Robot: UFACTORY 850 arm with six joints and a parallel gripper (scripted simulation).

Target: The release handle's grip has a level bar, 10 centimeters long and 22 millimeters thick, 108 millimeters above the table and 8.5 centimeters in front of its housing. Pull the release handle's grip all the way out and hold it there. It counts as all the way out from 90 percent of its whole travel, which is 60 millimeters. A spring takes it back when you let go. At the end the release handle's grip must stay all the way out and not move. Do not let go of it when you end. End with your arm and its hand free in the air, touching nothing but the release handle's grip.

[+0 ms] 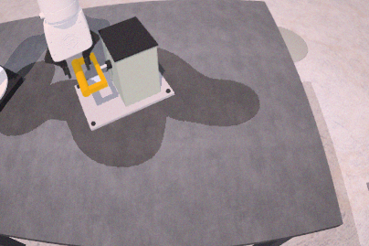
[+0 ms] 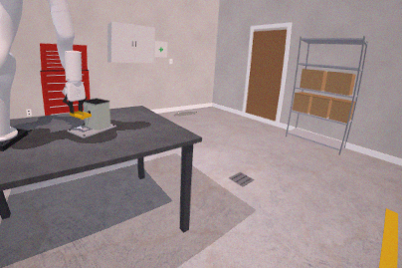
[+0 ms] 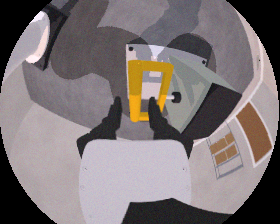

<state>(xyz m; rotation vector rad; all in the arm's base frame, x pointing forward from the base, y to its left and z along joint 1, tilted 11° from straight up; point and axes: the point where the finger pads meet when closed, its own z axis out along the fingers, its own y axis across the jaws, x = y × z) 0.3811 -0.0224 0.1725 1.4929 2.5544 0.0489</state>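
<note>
My hand is 14 cm above the baseplate, 8 cm short of it and 5 cm to the right of it.
</note>
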